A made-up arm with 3 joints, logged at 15 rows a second.
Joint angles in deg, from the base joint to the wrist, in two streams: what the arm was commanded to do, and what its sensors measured. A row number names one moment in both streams.
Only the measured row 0 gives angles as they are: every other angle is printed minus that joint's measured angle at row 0.
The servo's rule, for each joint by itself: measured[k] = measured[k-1] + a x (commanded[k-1-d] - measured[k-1]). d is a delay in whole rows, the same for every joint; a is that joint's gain. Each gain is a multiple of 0.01, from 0.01 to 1. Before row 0 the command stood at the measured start. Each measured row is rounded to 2 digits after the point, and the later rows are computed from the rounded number. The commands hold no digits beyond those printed.
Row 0, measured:
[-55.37 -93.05 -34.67]
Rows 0 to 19, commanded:
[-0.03 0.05 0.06]
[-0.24 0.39 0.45]
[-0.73 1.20 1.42]
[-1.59 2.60 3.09]
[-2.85 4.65 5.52]
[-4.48 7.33 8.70]
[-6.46 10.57 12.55]
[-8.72 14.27 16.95]
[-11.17 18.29 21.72]
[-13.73 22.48 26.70]
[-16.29 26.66 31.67]
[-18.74 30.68 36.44]
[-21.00 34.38 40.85]
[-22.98 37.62 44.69]
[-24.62 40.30 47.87]
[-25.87 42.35 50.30]
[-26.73 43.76 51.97]
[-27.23 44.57 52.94]
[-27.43 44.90 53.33]
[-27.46 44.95 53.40]
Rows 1 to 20, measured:
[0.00 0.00 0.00]
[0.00 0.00 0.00]
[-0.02 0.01 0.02]
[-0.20 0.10 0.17]
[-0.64 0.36 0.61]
[-1.43 0.90 1.48]
[-2.61 1.80 2.89]
[-4.16 3.13 4.92]
[-6.07 4.92 7.59]
[-8.27 7.16 10.87]
[-10.68 9.83 14.67]
[-13.21 12.87 18.88]
[-15.77 16.18 23.36]
[-18.24 19.66 27.94]
[-20.53 23.19 32.46]
[-22.56 26.65 36.74]
[-24.27 29.93 40.64]
[-25.60 32.91 44.02]
[-26.54 35.51 46.80]
[-27.11 37.68 48.95]
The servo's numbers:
d 2
a 0.83 0.24 0.35

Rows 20 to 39, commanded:
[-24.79 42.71 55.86]
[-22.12 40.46 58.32]
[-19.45 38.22 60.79]
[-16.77 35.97 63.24]
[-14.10 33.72 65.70]
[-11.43 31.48 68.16]
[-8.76 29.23 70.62]
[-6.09 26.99 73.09]
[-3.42 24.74 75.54]
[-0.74 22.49 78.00]
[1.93 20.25 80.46]
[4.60 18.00 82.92]
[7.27 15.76 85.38]
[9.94 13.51 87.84]
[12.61 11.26 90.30]
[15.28 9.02 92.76]
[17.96 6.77 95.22]
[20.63 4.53 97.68]
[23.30 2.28 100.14]
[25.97 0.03 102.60]
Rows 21 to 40, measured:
[-27.38 39.41 50.48]
[-27.45 40.74 51.50]
[-25.24 41.21 53.03]
[-22.65 41.03 54.88]
[-19.99 40.36 56.95]
[-17.32 39.31 59.15]
[-14.65 37.97 61.44]
[-11.98 36.41 63.79]
[-9.31 34.69 66.18]
[-6.64 32.84 68.60]
[-3.97 30.90 71.03]
[-1.29 28.88 73.47]
[1.38 26.81 75.92]
[4.05 24.70 78.37]
[6.72 22.55 80.82]
[9.39 20.38 83.28]
[12.06 18.19 85.74]
[14.73 15.99 88.20]
[17.41 13.78 90.66]
[20.08 11.56 93.12]

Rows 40 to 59, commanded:
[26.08 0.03 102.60]
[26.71 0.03 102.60]
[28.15 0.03 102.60]
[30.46 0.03 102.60]
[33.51 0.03 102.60]
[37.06 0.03 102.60]
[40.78 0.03 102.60]
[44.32 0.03 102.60]
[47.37 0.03 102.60]
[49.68 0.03 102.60]
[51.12 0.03 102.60]
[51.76 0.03 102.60]
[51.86 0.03 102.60]
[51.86 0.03 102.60]
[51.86 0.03 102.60]
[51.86 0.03 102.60]
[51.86 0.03 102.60]
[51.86 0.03 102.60]
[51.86 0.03 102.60]
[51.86 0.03 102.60]
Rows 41 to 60, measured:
[22.75 9.33 95.58]
[25.42 7.10 98.04]
[25.97 5.40 99.64]
[26.58 4.11 100.68]
[27.88 3.13 101.35]
[30.02 2.39 101.79]
[32.92 1.82 102.07]
[36.36 1.39 102.26]
[40.03 1.06 102.38]
[43.59 0.81 102.46]
[46.73 0.62 102.51]
[49.18 0.48 102.54]
[50.79 0.37 102.56]
[51.60 0.29 102.57]
[51.82 0.23 102.58]
[51.85 0.18 102.59]
[51.86 0.14 102.59]
[51.86 0.11 102.59]
[51.86 0.09 102.59]
[51.86 0.08 102.59]

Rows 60 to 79, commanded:
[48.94 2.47 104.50]
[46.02 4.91 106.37]
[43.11 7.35 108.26]
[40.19 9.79 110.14]
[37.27 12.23 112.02]
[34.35 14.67 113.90]
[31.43 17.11 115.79]
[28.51 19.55 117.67]
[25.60 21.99 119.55]
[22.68 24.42 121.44]
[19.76 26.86 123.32]
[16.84 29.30 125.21]
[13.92 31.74 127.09]
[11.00 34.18 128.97]
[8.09 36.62 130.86]
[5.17 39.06 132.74]
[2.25 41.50 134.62]
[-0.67 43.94 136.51]
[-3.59 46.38 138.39]
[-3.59 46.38 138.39]
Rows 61 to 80, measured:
[51.86 0.07 102.59]
[51.86 0.06 102.59]
[49.44 0.64 103.26]
[46.60 1.66 104.35]
[43.70 3.03 105.72]
[40.79 4.65 107.27]
[37.87 6.47 108.93]
[34.95 8.44 110.67]
[32.03 10.52 112.46]
[29.11 12.69 114.28]
[26.20 14.92 116.12]
[23.28 17.20 117.98]
[20.36 19.52 119.85]
[17.44 21.87 121.73]
[14.52 24.24 123.61]
[11.60 26.63 125.49]
[8.69 29.03 127.37]
[5.77 31.44 129.25]
[2.85 33.85 131.13]
[-0.07 36.27 133.01]

